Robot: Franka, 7 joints.
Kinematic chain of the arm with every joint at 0, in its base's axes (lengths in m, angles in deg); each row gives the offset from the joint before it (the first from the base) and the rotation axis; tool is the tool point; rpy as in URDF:
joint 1: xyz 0 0 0.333 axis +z
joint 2: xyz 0 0 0 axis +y
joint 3: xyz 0 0 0.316 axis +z
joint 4: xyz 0.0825 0 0 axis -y
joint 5: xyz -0.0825 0 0.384 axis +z
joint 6: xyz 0 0 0 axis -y
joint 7: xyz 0.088 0 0 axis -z
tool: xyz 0 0 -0.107 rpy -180 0 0
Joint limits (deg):
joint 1: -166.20..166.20
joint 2: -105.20..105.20
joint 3: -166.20..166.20
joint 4: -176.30..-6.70
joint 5: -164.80..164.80
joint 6: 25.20..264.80
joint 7: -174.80..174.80
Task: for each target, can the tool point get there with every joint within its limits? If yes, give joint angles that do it. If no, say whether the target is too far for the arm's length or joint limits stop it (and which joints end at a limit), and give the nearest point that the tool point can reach.
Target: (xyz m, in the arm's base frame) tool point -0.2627 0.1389 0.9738
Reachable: yes | joints -31.08 -64.67 -18.73 -75.34 -69.80 225.16 50.42
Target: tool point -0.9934 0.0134 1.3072
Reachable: no: too far | nearest point -0.6125 0.0083 0.9336 | short by 0.534 m
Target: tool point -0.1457 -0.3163 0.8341
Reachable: yes | joints -34.90 -43.95 -52.86 -113.44 -49.72 227.55 45.54
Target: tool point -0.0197 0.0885 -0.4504
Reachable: no: joint limits stop it (at a limit: joint 2) | nearest point -0.0274 0.1229 -0.3369 | short by 0.119 m
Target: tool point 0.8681 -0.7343 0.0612
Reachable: no: too far | nearest point 0.6370 -0.5389 0.1335 | short by 0.311 m
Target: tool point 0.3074 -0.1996 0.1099
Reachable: yes | joints 43.39 77.84 -52.31 -123.83 -14.11 74.74 -107.43
